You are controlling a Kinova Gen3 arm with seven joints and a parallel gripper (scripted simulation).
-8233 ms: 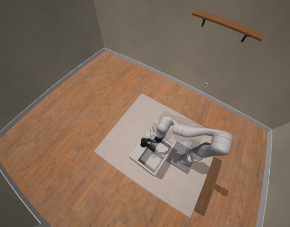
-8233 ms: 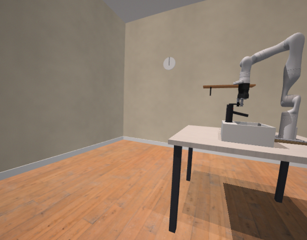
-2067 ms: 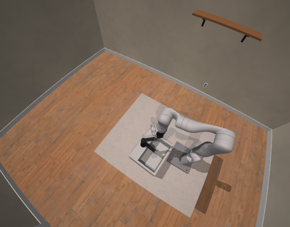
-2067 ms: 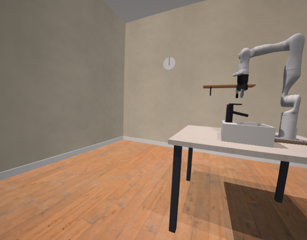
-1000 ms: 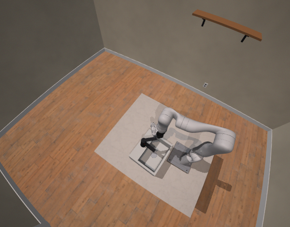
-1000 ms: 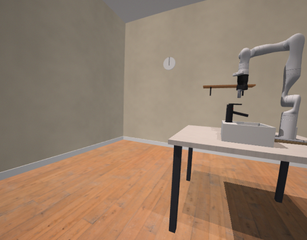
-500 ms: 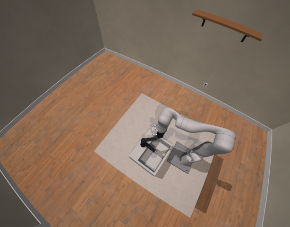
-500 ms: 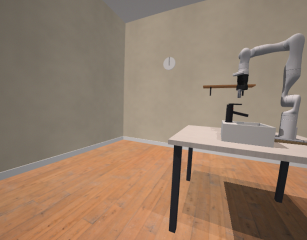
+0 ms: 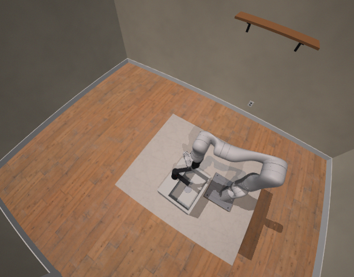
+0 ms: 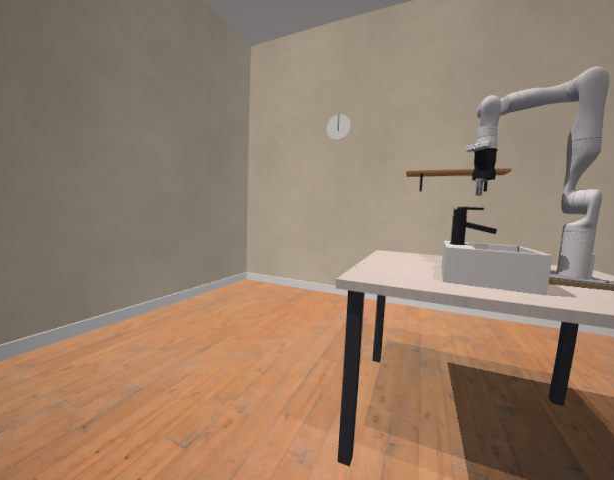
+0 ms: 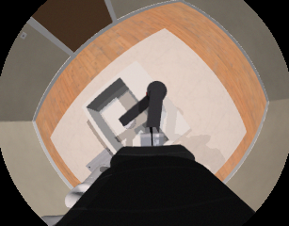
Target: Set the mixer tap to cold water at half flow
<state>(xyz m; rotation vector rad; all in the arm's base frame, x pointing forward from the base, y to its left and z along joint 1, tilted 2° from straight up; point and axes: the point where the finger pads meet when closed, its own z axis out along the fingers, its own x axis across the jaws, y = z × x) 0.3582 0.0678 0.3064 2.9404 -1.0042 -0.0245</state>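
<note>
Now: the lever 7 cm below my hand, 3 cm ahead of it and 2 cm to the left of it. From my hand the other things lie so: white sink basin 30 cm below, 6 cm to the left, 5 cm behind.
</note>
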